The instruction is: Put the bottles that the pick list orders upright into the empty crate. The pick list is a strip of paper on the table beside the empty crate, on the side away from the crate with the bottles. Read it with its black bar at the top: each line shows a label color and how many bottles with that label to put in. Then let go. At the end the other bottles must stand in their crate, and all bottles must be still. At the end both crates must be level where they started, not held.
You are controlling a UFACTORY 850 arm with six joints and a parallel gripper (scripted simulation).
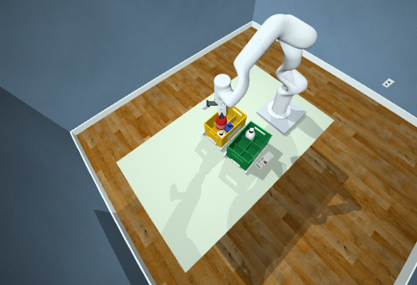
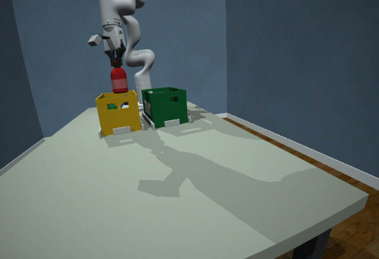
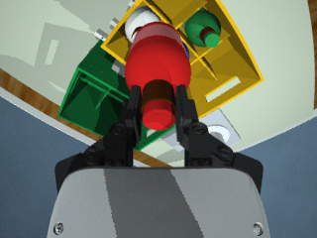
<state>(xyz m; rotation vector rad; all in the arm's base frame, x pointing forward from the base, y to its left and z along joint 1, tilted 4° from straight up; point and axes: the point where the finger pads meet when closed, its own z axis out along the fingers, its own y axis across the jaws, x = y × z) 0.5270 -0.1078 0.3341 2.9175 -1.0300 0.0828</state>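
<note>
Right now the red bottle is 70 mm below my hand. Also, from my hand: blue-label bottle: 250 mm below, 70 mm behind, 20 mm to the left; then green bottle: 250 mm below, 70 mm to the right, 60 mm behind; then yellow crate: 250 mm below, 70 mm behind, 30 mm to the right.
</note>
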